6 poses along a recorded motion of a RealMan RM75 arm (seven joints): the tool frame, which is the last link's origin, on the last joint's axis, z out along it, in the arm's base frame.
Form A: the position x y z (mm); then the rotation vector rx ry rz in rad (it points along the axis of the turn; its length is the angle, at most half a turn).
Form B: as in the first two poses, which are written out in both.
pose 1, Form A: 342.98 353.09 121.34 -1.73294 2.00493 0.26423
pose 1, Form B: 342.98 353.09 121.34 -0.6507 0.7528 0.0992 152.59
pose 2, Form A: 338.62 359.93 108.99 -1.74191 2.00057 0.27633
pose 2, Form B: 338.62 359.93 108.99 -0.6531 0.7501 0.1036 152.81
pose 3, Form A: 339.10 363.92 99.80 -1.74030 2.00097 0.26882
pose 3, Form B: 339.10 363.92 99.80 -0.6529 0.7507 0.1009 152.72
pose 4, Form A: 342.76 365.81 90.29 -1.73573 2.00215 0.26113
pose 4, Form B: 342.76 365.81 90.29 -0.6519 0.7519 0.0981 152.56
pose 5, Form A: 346.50 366.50 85.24 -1.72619 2.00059 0.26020
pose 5, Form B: 346.50 366.50 85.24 -0.6501 0.7535 0.0980 152.13
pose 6, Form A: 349.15 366.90 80.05 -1.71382 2.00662 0.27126
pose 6, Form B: 349.15 366.90 80.05 -0.6460 0.7564 0.1023 151.99
